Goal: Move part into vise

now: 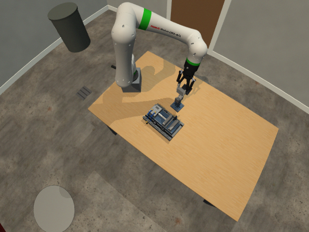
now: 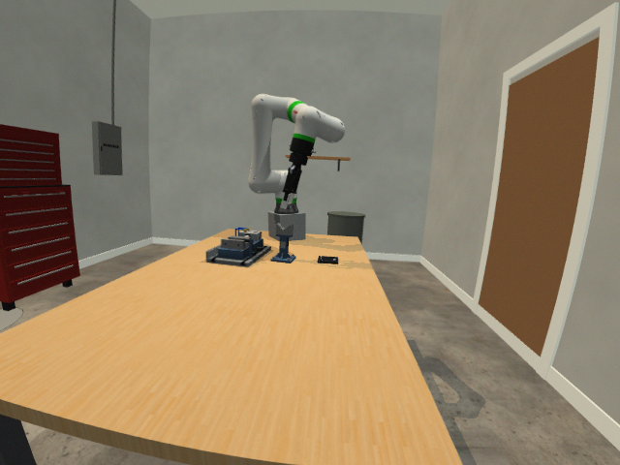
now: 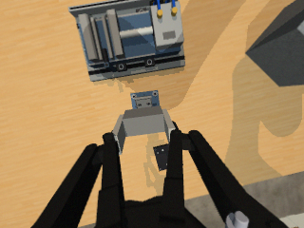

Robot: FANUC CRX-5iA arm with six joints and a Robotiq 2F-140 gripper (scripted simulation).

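My hand is 3 cm above the part. From my hand the other things lie so: white cylinder rod: 5 cm behind, 20 cm to the right, 18 cm below; work stop: 4 cm ahead, 17 cm to the right, 17 cm below; moving jaw: 21 cm to the right, 18 cm below.
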